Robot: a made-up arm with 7 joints.
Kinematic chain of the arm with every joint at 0, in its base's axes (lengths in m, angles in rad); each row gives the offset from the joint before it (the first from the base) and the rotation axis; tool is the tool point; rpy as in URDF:
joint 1: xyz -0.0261 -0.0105 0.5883 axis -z
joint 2: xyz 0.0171 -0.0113 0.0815 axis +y
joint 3: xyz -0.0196 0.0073 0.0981 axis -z
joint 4: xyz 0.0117 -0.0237 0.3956 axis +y
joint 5: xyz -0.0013 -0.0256 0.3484 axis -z
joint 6: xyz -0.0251 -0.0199 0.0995 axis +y
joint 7: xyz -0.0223 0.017 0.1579 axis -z
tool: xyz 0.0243 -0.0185 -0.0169 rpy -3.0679 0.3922 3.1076
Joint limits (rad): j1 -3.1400..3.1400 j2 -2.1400..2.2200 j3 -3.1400..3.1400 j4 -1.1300..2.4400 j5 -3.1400..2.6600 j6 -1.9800..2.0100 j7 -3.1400..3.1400
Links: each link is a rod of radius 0.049 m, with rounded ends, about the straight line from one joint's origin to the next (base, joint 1, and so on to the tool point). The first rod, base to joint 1, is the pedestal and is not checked.
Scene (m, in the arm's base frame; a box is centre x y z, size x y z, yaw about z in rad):
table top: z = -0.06
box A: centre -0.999 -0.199 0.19 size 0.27 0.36 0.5 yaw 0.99
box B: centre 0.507 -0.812 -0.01 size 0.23 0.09 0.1 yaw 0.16
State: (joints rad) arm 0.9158 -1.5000 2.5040 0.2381 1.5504 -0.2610 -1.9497
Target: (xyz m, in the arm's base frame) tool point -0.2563 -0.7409 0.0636
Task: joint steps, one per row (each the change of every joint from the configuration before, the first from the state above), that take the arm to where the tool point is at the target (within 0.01 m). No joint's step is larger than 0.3 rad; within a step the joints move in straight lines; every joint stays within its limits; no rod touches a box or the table.
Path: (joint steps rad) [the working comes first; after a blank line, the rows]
Joints at the target: -0.7270 -2.0118 2.1750 0.8223 1.6077 -0.2432 -1.9638
Straight joint move there: touches box A.

1: -0.2753 -0.0243 -0.0580 -0.0568 0.0743 0.1397 -0.0523
2: -0.2754 -0.0243 -0.0580 -0.0568 0.0744 0.1396 -0.0523
3: -0.2753 -0.0243 -0.0581 -0.0567 0.0743 0.1397 -0.0523
4: -0.2753 -0.0243 -0.0580 -0.0568 0.0744 0.1396 -0.0523
5: -0.2753 -0.0243 -0.0580 -0.0568 0.0743 0.1397 -0.0523
6: -0.2754 -0.0243 -0.0580 -0.0568 0.0744 0.1396 -0.0523
7: -0.2753 -0.0243 -0.0580 -0.0568 0.0743 0.1397 -0.0523
8: -0.2753 -0.0243 -0.0581 -0.0568 0.0744 0.1396 -0.0523
9: 0.1399 -0.0794 0.0338 0.2596 -0.1344 -0.2748 0.1011
10: 0.1400 -0.0793 0.0338 0.2596 -0.1344 -0.2749 0.1010
11: 0.1400 -0.0794 0.0338 0.2597 -0.1343 -0.2749 0.1011
12: 0.1399 -0.0793 0.0338 0.2596 -0.1344 -0.2748 0.1011

